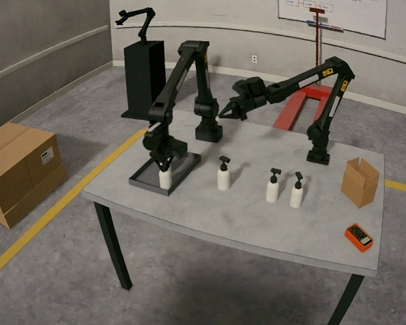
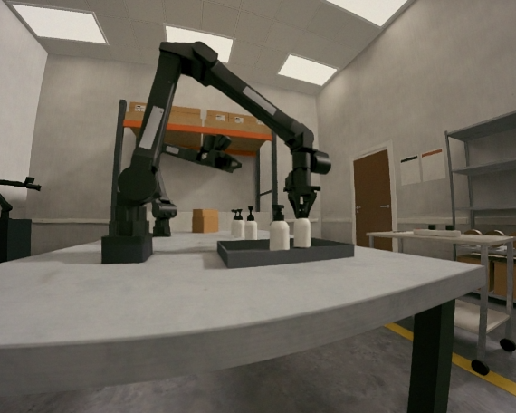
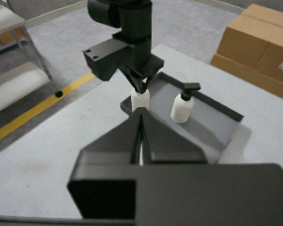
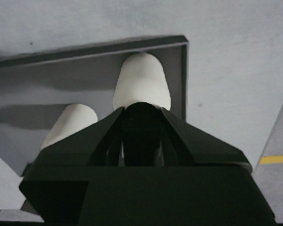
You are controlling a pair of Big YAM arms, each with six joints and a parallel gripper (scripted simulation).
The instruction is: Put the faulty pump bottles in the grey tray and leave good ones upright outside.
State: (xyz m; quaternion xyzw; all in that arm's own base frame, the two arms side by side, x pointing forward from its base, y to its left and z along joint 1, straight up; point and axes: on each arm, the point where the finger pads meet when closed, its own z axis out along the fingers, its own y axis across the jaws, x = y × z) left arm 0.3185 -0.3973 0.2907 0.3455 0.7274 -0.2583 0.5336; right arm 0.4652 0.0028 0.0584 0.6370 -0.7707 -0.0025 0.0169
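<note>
The grey tray lies 11 cm behind my right hand, 6 cm to the right of it and 9 cm below it. Also, from my right hand: orange multimeter: 7 cm ahead, 85 cm to the left, 8 cm below.
</note>
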